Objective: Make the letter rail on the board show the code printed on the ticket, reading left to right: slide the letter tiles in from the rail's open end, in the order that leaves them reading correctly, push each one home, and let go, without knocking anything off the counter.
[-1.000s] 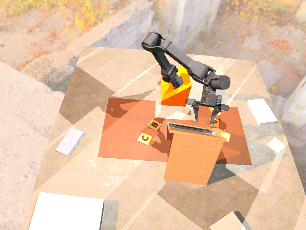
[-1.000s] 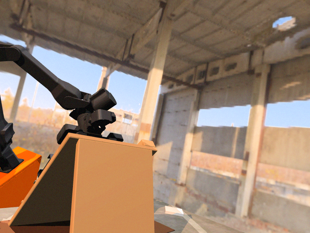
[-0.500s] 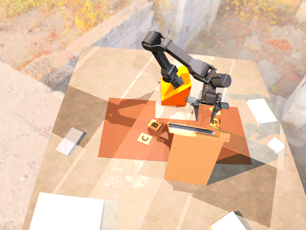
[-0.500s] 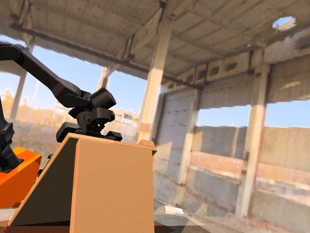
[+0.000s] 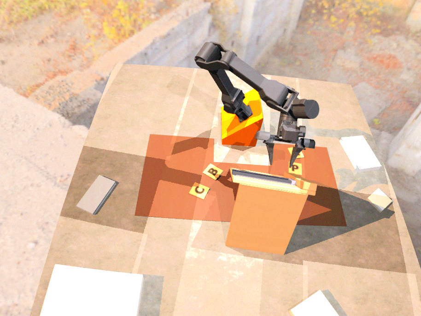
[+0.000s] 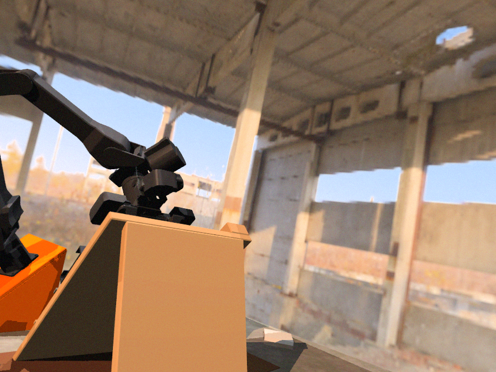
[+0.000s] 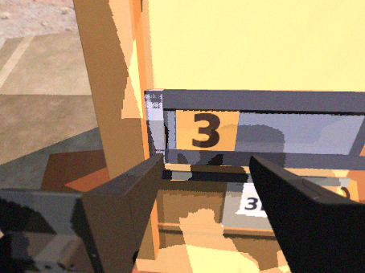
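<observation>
The white ticket is 90 mm below my gripper tip, 60 mm to the right of it and 40 mm behind it. Also, from my gripper tip: orange mat 210 mm below, 140 mm behind, 60 mm to the right; then grey slab 620 mm to the right, 200 mm below, 70 mm behind.
</observation>
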